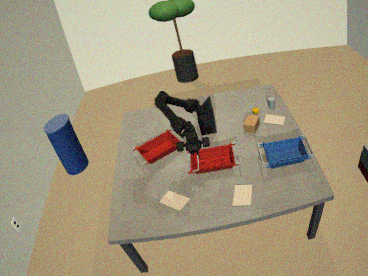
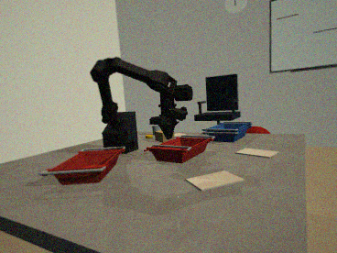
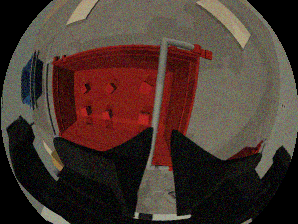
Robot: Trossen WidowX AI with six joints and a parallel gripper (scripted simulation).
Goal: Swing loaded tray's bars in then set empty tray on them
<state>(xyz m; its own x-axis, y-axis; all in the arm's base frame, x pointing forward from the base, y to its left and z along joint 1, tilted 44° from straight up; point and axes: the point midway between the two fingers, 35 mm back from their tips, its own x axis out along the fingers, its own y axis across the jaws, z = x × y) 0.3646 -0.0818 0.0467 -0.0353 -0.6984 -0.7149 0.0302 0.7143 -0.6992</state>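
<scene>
The red tray lies 21 cm behind my gripper tip, 24 cm to the right of it and 5 cm below it. Round my gripper tip: grey cylinder: 48 cm behind, 62 cm to the left, 6 cm below; then small yellow piece: 45 cm behind, 48 cm to the left, 9 cm below; then tan block: 28 cm behind, 41 cm to the left, 6 cm below.
</scene>
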